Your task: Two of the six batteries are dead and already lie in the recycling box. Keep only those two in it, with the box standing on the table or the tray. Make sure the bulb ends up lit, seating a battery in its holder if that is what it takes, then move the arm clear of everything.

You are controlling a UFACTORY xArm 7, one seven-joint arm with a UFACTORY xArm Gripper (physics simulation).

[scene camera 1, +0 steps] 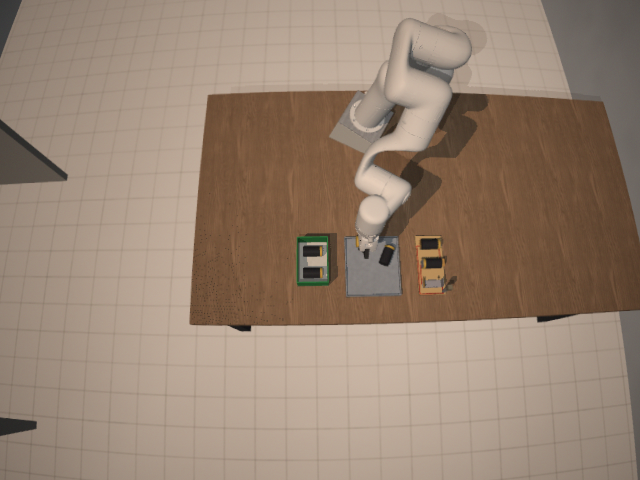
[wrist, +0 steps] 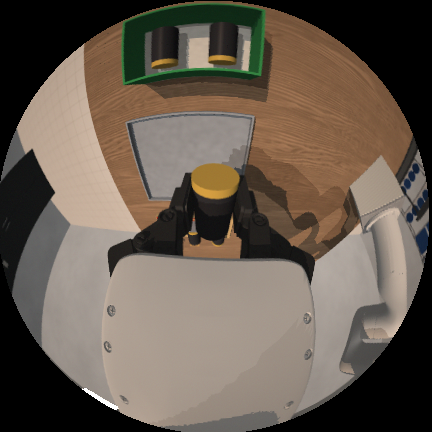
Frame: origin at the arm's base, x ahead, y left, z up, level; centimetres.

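Seen in the pictures: gripper, between the fingertips: (wrist: 214,186); arm's base, origin of its link: (scene camera 1: 366,116) (wrist: 382,218).
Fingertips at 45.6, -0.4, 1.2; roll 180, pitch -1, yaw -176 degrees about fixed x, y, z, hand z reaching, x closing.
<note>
Offsets run from my fingertips to a thing's top centre, as dx, dy, dz. Level surfaces: height alone.
My gripper (wrist: 214,186) is shut on a black battery with a yellow end @(+0.0, +0.9, +3.1) (wrist: 216,212) and holds it above the grey tray @(+4.3, +4.4, -11.4) (scene camera 1: 372,281) (wrist: 190,135). In the scene view the arm's hand partly hides the held battery. Another battery @(+0.8, +8.9, -8.9) (scene camera 1: 386,255) lies tilted on the tray's back right part. Two batteries @(+0.8, -15.5, -8.9) (scene camera 1: 312,251) @(+8.0, -14.9, -8.9) (scene camera 1: 312,272) lie in the green recycling box @(+4.4, -15.2, -6.6) (scene camera 1: 297,262) (wrist: 194,76), which stands on the table left of the tray. The orange holder (scene camera 1: 421,279) carries two batteries @(-3.6, +23.4, -8.1) (scene camera 1: 429,243) @(+2.9, +23.8, -8.1) (scene camera 1: 433,262); its front slot shows no battery. Whether the bulb @(+11.7, +28.1, -3.4) (scene camera 1: 448,287) is lit is unclear.
The wooden table @(dz -12.7) (scene camera 1: 258,180) bears the box, tray and holder in a row near its front edge. The arm's base (scene camera 1: 356,131) stands at the back. The arm reaches over the table between its base and the tray.
</note>
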